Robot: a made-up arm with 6 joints.
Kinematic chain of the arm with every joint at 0, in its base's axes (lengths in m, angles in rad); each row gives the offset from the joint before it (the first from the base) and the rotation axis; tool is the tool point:
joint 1: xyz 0 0 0.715 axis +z
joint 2: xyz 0.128 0 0 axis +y
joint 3: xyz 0 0 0.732 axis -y
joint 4: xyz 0 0 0.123 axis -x
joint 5: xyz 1.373 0 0 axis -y
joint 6: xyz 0.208 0 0 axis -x
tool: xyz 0 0 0
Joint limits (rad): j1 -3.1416..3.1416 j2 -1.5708..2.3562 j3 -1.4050..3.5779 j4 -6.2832..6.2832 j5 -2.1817..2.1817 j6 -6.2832..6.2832
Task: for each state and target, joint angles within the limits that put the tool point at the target. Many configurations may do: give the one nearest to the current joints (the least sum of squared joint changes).
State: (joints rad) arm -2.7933 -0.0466 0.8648 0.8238 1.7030 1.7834
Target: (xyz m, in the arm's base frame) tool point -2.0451 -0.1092 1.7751
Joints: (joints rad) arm -3.1416 0.7982 0.9930 0.6417 1.0699 1.7834
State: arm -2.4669 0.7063 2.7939 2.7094 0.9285 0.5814
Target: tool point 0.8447 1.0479 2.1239
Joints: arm -2.2102 -0.1375 2.5409 2.7333 0.6894 0.5814
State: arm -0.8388 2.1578 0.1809 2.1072 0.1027 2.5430
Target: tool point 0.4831 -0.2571 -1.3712
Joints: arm -0.5320 2.3358 0.6267 2.0908 0.1305 2.5430
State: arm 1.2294 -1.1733 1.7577 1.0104 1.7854 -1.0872
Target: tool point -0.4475 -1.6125 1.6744
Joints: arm 1.3996 -0.9056 1.6700 1.0236 1.9313 -1.0872
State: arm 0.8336 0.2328 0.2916 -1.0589 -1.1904 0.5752
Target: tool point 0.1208 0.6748 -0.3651
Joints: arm 1.1558 1.0434 -0.6048 -0.9944 -1.1840 0.5752
